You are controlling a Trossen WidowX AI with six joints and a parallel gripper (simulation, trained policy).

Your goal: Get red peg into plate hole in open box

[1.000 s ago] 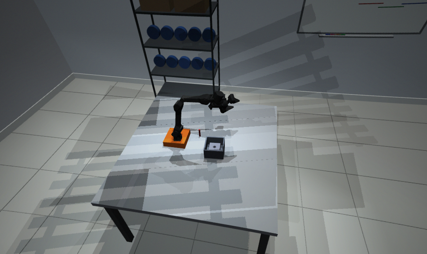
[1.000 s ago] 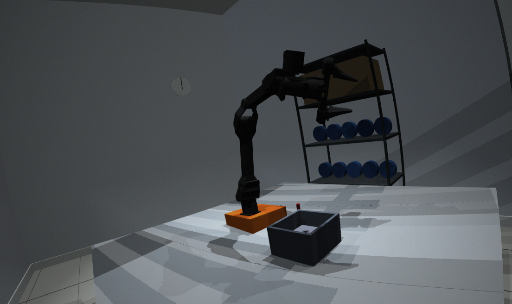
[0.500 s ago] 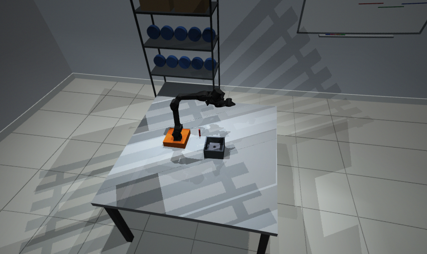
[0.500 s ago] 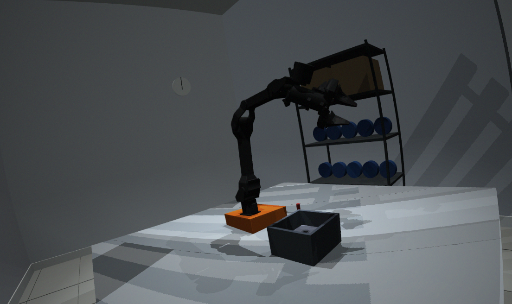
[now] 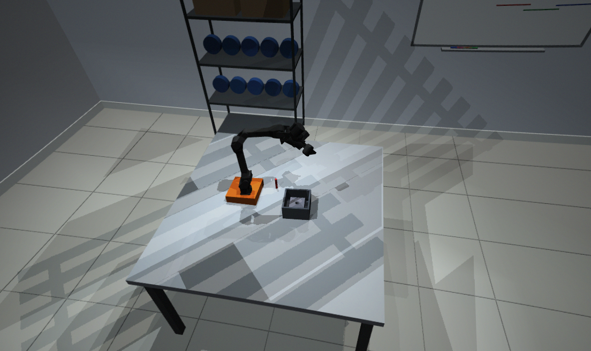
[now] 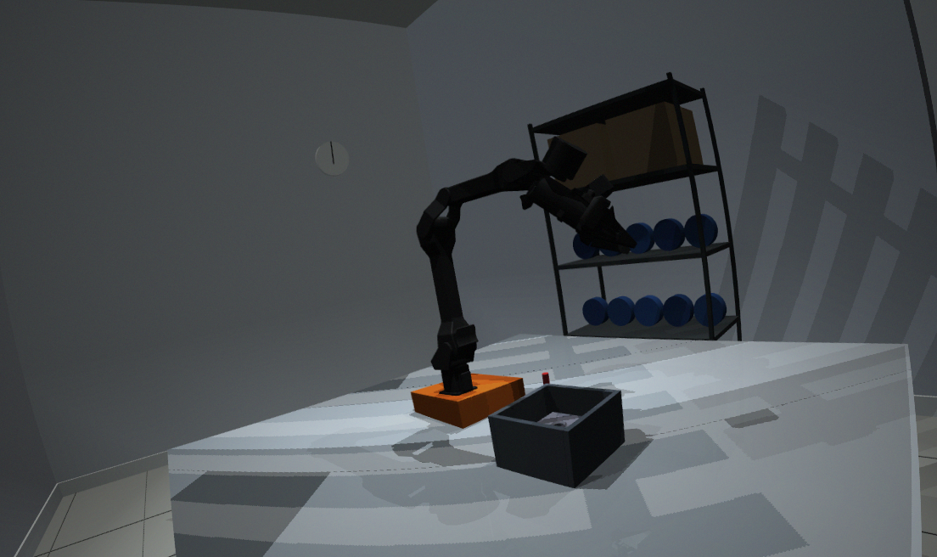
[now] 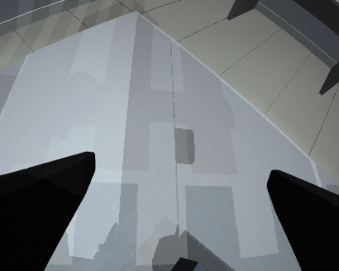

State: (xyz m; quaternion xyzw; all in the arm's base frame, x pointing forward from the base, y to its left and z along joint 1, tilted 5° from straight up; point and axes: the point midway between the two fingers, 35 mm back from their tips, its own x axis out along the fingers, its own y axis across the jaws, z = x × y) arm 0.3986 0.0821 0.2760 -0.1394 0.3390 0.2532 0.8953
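Right now the red peg is 28 cm below my gripper tip, 23 cm behind it and 1 cm to the right of it. Round my gripper tip: light plate (28 cm below, 19 cm to the right, 8 cm behind); dark box (29 cm below, 19 cm to the right, 8 cm behind).
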